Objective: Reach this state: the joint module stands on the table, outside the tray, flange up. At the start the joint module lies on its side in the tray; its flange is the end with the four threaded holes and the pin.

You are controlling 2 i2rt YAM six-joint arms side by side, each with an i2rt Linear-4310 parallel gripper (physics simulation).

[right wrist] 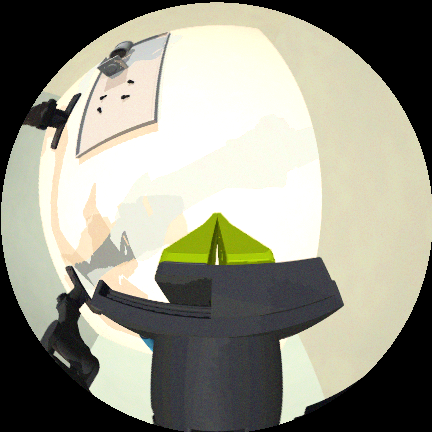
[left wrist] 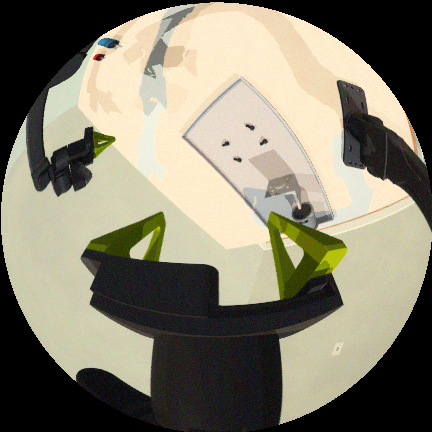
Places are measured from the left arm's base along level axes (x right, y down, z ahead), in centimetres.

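Pixels of known places: left gripper, fingertip midpoint: (left wrist: 216, 217); right gripper, fingertip midpoint: (right wrist: 216, 218) (left wrist: 114, 138); left arm's base at its link origin: (right wrist: 63, 119) (left wrist: 355, 125); right arm's base at its link origin: (right wrist: 82, 290).
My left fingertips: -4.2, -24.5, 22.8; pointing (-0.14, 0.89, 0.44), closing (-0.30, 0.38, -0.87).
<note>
For each thing: its top centre in the pictures, then the offset to it from my left fingertips, as dx, dy, dz.
- joint module at its top centre: (left wrist: 282, 201) -12.7, +17.1, -4.2
- grey tray at its top centre: (left wrist: 266, 174) (right wrist: 119, 71) -9.5, +22.9, -0.2
The joint module (left wrist: 281, 186) (right wrist: 114, 67) lies on its side in the grey tray (left wrist: 215, 125) (right wrist: 142, 112), near one end. It is grey, with a square-faced part towards the tray's middle and a round part with a dark end near the tray's end. The flange's threaded holes and pin are too small to tell. My left gripper (left wrist: 216, 217) is open and empty, with its right fingertip in front of the tray's edge near the module, apart from it. My right gripper (right wrist: 216, 218) (left wrist: 114, 138) is shut and empty, well away from the tray.
Several small dark bolts (left wrist: 249, 126) (right wrist: 125, 97) are in the tray. A blue object (left wrist: 107, 43) and a red object (left wrist: 99, 57) are at the table's far left in the left wrist view. A black arm base (left wrist: 352, 125) (right wrist: 65, 120) stands beside the tray.
</note>
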